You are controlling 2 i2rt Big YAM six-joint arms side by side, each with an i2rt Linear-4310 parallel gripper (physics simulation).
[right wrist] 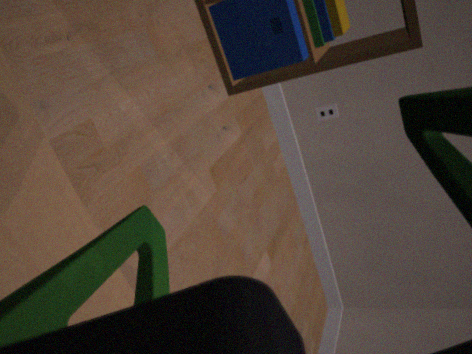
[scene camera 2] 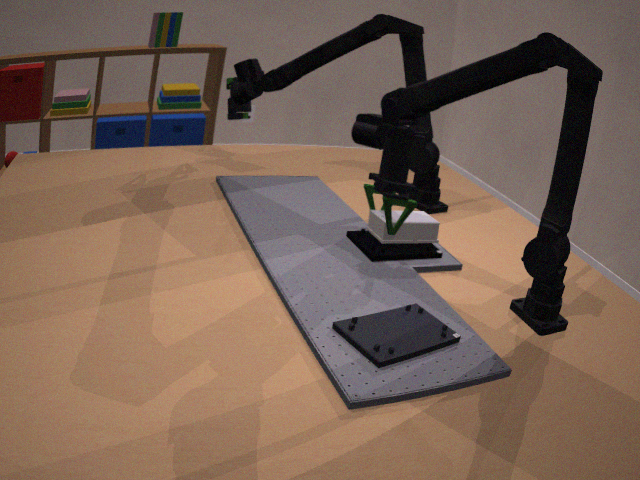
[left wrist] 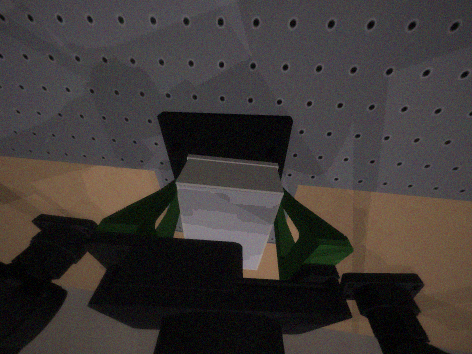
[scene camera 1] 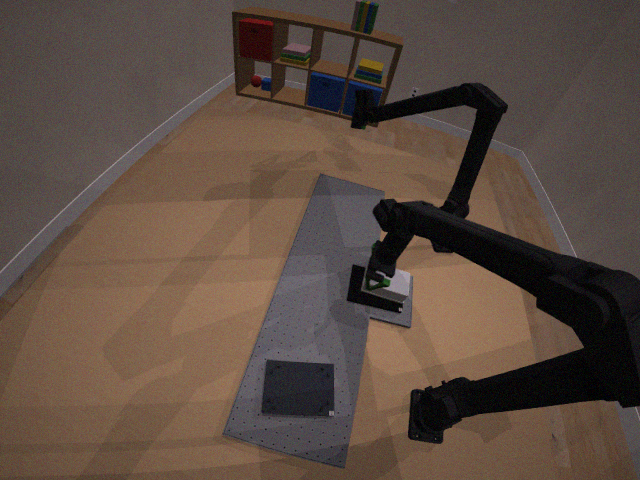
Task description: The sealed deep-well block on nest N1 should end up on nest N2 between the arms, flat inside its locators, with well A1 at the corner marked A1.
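Frame: origin at the left arm's base, x ahead, y left, z up, level; millimetres.
Where they show: left gripper, fingertip midpoint: (scene camera 2: 383, 228) (left wrist: 230, 183) (scene camera 1: 370, 278); right gripper, fingertip midpoint: (right wrist: 272, 169) (scene camera 2: 228, 102); left arm's base, origin of the base link: (scene camera 2: 538, 318) (left wrist: 77, 230) (scene camera 1: 425, 416); right arm's base, origin of the base link: (scene camera 2: 422, 204) (left wrist: 374, 283).
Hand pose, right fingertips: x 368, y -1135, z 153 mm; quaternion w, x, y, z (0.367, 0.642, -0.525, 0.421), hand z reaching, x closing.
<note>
Things, the pixels of their top centre, and the offset from my right fingertips. Level surfaces: height alone.
- white sealed block, middle of its top: (left wrist: 223, 240) (scene camera 2: 406, 214) (scene camera 1: 389, 277) dx -210, dy +808, dz -72 mm
- nest N2, middle of its top: (left wrist: 224, 194) (scene camera 2: 396, 237) (scene camera 1: 378, 285) dx -193, dy +815, dz -118 mm
- white corner mark, middle of its top: (scene camera 2: 439, 251) (scene camera 1: 400, 309) dx -269, dy +868, dz -128 mm
- Black nest N1, middle of its top: (scene camera 2: 401, 324) (scene camera 1: 299, 387) dx -42, dy +1136, dz -118 mm
- grey perforated board, its level: dz -140 mm
The white sealed block (scene camera 1: 397, 286) (scene camera 2: 413, 226) (left wrist: 230, 215) is held level, low over nest N2 (scene camera 1: 356, 284) (scene camera 2: 385, 254) (left wrist: 225, 132), the black plate between the arms. A dark strip of the nest shows at the block's left in scene camera 1. I cannot tell if the block touches the nest; its well A1 cannot be made out. A white corner mark (scene camera 1: 400, 309) (scene camera 2: 438, 252) shows on N2. My left gripper (scene camera 1: 377, 283) (scene camera 2: 383, 220) (left wrist: 230, 183) is shut on the block's sides. My right gripper (scene camera 1: 361, 117) (scene camera 2: 238, 99) (right wrist: 272, 169) is open, high and far from the nests.
Black nest N1 (scene camera 1: 298, 388) (scene camera 2: 395, 334), with short locator posts and a white corner mark, lies bare on the near end of the grey perforated board (scene camera 1: 310, 315) (scene camera 2: 289, 268) (left wrist: 320, 45). A wooden shelf (scene camera 1: 317, 63) (scene camera 2: 217, 93) stands beyond.
</note>
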